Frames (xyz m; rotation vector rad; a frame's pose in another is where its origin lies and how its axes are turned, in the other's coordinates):
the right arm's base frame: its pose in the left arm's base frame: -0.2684 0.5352 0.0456 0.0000 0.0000 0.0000
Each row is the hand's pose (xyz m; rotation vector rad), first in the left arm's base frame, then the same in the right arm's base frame.
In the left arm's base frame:
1: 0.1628 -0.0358 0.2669 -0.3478 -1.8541 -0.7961
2: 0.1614 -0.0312 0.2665 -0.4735 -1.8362 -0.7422
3: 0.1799 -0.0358 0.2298 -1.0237 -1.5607 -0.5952
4: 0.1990 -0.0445 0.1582 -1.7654 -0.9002 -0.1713
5: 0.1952 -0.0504 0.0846 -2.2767 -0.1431 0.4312
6: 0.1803 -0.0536 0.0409 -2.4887 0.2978 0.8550
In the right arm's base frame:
1: 0.4312 -0.5710 0.2213 -0.3478 -1.8541 -0.7961
2: 0.4298 -0.5664 0.2209 -0.4735 -1.8362 -0.7422
3: 0.4483 -0.5710 0.1842 -1.0237 -1.5607 -0.5952
4: 0.4674 -0.5797 0.1126 -1.7654 -0.9002 -0.1713
5: 0.4636 -0.5856 0.0390 -2.2767 -0.1431 0.4312
6: 0.4487 -0.5888 -0.0047 -2.4887 0.2978 0.8550

